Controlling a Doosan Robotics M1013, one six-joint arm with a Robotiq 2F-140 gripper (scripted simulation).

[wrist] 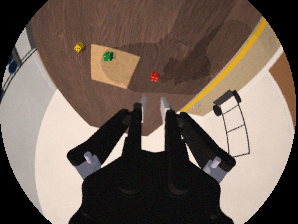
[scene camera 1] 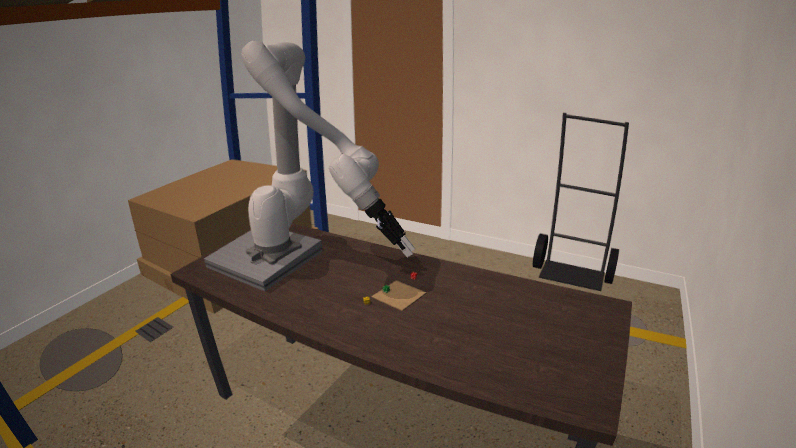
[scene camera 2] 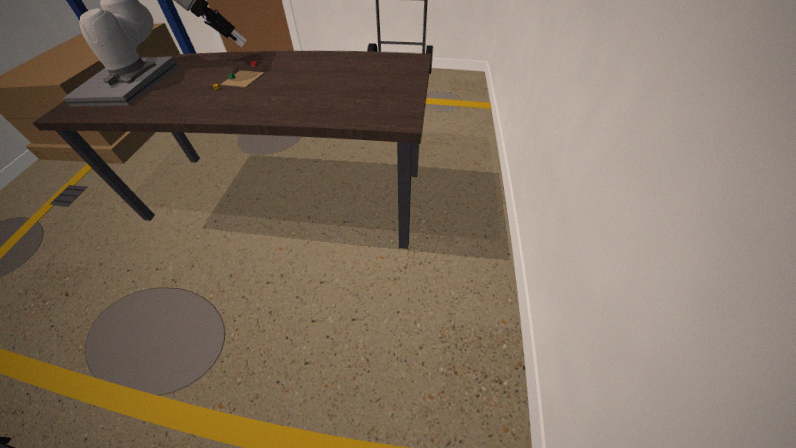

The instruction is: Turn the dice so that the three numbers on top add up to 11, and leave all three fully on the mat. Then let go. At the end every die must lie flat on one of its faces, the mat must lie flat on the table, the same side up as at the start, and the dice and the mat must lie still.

Labels:
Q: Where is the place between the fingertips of my gripper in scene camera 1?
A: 411, 252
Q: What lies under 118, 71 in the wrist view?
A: A tan mat.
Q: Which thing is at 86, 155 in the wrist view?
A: My gripper.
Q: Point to a tan mat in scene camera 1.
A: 400, 296

